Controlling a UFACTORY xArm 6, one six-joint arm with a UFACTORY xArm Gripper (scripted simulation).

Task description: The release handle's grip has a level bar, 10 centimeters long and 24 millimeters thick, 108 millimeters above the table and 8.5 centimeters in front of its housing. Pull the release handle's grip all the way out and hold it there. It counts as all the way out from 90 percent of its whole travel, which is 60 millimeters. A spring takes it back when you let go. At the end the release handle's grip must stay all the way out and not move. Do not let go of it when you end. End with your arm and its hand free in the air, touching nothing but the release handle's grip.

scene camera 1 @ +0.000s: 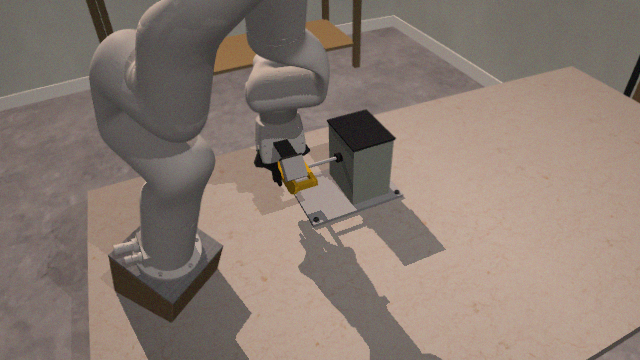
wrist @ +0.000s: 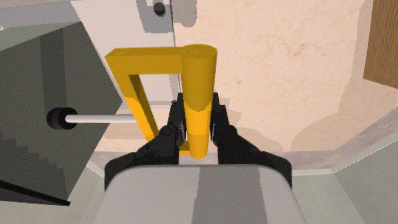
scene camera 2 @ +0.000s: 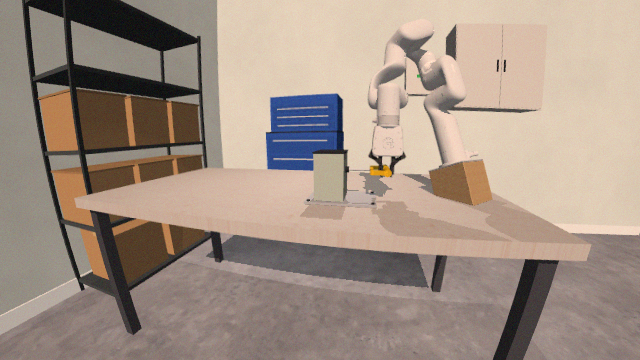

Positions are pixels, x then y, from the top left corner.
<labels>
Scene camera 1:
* my gripper: 285,180
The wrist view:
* my gripper: 198,103
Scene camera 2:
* my gripper: 385,176
</labels>
